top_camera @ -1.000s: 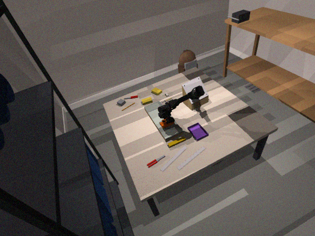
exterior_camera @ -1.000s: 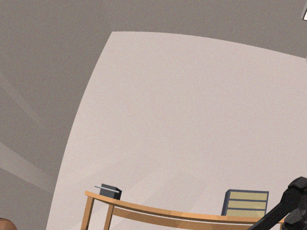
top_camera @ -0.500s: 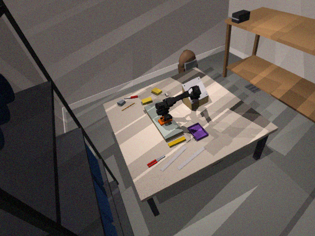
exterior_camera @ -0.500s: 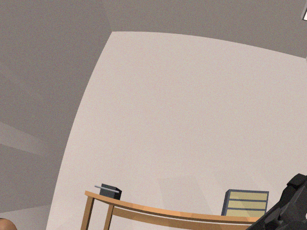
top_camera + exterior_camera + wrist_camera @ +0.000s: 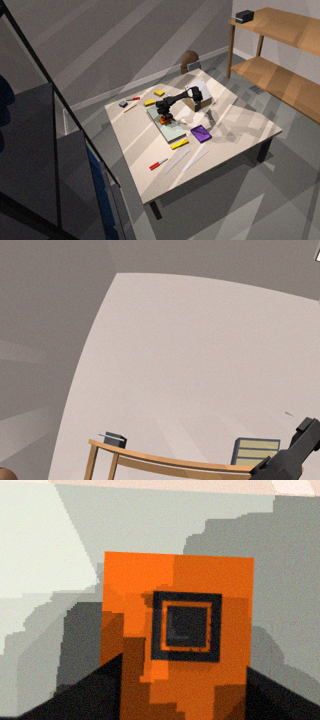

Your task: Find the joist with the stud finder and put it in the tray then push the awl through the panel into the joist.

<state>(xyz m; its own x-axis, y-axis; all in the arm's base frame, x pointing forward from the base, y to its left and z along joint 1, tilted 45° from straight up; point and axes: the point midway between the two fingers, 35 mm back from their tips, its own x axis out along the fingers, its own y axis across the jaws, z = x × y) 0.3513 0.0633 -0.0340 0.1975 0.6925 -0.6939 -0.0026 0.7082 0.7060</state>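
My gripper tip is now 300 mm to the right of the purple tray, 210 mm past it and 50 mm above it. The rest, counted from my gripper tip: yellow block 300 mm to the left, 60 mm below, 10 mm ahead; then orange stud finder 20 mm above, 10 mm ahead; then awl 270 mm to the right, 170 mm behind, 60 mm below.
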